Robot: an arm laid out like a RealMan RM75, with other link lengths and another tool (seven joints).
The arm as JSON. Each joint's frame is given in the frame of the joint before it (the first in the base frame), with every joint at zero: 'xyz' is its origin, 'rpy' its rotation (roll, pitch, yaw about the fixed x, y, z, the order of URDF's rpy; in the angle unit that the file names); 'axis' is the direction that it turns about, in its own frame. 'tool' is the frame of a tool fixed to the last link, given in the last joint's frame.
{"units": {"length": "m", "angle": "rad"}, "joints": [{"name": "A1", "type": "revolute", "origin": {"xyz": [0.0, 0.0, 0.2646], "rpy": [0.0, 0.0, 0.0]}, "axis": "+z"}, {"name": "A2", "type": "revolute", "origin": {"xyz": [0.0, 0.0, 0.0], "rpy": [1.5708, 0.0, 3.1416]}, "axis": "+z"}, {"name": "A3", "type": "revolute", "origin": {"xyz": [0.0, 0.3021, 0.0], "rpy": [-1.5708, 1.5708, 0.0]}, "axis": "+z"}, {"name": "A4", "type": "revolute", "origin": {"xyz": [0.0, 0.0, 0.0], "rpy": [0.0, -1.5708, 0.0]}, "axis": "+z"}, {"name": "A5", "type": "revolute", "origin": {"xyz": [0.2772, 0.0, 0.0], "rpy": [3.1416, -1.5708, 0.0]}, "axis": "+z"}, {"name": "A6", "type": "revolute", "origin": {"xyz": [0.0, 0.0, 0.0], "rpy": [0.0, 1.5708, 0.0]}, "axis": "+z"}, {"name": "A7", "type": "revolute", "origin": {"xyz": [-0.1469, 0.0, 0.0], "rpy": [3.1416, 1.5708, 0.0]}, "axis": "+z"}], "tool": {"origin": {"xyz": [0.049, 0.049, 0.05], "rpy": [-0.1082, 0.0, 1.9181]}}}
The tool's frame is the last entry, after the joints.
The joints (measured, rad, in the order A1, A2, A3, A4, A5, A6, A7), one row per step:
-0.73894, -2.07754, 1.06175, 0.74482, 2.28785, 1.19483, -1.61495
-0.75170, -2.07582, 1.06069, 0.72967, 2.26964, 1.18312, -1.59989
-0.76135, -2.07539, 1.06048, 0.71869, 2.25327, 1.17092, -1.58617
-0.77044, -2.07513, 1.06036, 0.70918, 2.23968, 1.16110, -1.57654
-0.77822, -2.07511, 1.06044, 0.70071, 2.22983, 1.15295, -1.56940
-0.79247, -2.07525, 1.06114, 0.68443, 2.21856, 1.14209, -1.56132
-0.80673, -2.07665, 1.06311, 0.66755, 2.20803, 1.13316, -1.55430
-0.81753, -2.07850, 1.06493, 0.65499, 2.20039, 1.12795, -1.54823
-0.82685, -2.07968, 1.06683, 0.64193, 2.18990, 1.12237, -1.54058
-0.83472, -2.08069, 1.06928, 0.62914, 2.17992, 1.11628, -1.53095
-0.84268, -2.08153, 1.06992, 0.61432, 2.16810, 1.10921, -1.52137
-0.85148, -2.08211, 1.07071, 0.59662, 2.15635, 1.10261, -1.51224
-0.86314, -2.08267, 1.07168, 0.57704, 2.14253, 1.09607, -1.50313
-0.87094, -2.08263, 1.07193, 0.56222, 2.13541, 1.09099, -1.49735
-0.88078, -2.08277, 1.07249, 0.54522, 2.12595, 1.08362, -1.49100
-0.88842, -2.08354, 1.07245, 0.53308, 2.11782, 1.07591, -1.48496
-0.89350, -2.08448, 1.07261, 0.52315, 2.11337, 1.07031, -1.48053
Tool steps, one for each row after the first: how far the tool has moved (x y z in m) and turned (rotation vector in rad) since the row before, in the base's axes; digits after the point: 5 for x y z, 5 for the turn. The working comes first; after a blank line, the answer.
Tool pose at each row, in the base's axes (x y z in m, rotation vector in rad; the steps are taken from these numbers as rounded here):
-0.22745, 0.56394, -0.07381, -2.94792, 0.15408, 0.14595
-0.22158, 0.56720, -0.07454, -2.94038, 0.17204, 0.12728
-0.21635, 0.57000, -0.07508, -2.93111, 0.18848, 0.11115
-0.21161, 0.57245, -0.07566, -2.92390, 0.20041, 0.09716
-0.20793, 0.57434, -0.07647, -2.91879, 0.20913, 0.08736
-0.20255, 0.57678, -0.07909, -2.91600, 0.21987, 0.07632
-0.19708, 0.57830, -0.08307, -2.91727, 0.22972, 0.06521
-0.19263, 0.57888, -0.08671, -2.92023, 0.23894, 0.05651
-0.18888, 0.57932, -0.08991, -2.92215, 0.24660, 0.04571
-0.18591, 0.57946, -0.09304, -2.92354, 0.25568, 0.03748
-0.18343, 0.57979, -0.09594, -2.92389, 0.25999, 0.02611
-0.18142, 0.57981, -0.09946, -2.92659, 0.26182, 0.01514
-0.17805, 0.58010, -0.10330, -2.92983, 0.26482, 0.00144
-0.17680, 0.58021, -0.10601, -2.93261, 0.26482, -0.00421
-0.17473, 0.58070, -0.10903, -2.93421, 0.26491, -0.01167
-0.17263, 0.58141, -0.11114, -2.93266, 0.26637, -0.01817
-0.17183, 0.58145, -0.11329, -2.93316, 0.26636, -0.02088

0.00587, 0.00326, -0.00073, 0.00613, -0.01150, -0.01382
0.00523, 0.00280, -0.00054, 0.00778, -0.00998, -0.01283
0.00474, 0.00245, -0.00058, 0.00599, -0.00883, -0.00954
0.00368, 0.00189, -0.00081, 0.00416, -0.00617, -0.00695
0.00538, 0.00244, -0.00262, 0.00158, -0.00676, -0.00824
0.00547, 0.00152, -0.00398, -0.00245, -0.00666, -0.00734
0.00445, 0.00058, -0.00364, -0.00406, -0.00497, -0.00660
0.00375, 0.00044, -0.00320, -0.00301, -0.00656, -0.00577
0.00297, 0.00014, -0.00313, -0.00255, -0.00474, -0.00657
0.00248, 0.00033, -0.00290, -0.00129, -0.00729, -0.00366
0.00201, 0.00002, -0.00352, -0.00342, -0.00702, -0.00181
0.00337, 0.00029, -0.00384, -0.00426, -0.00870, -0.00274
0.00125, 0.00011, -0.00271, -0.00310, -0.00355, -0.00021
0.00207, 0.00049, -0.00302, -0.00207, -0.00485, -0.00046
0.00210, 0.00071, -0.00211, 0.00100, -0.00438, -0.00150
0.00080, 0.00004, -0.00215, -0.00068, -0.00177, -0.00015

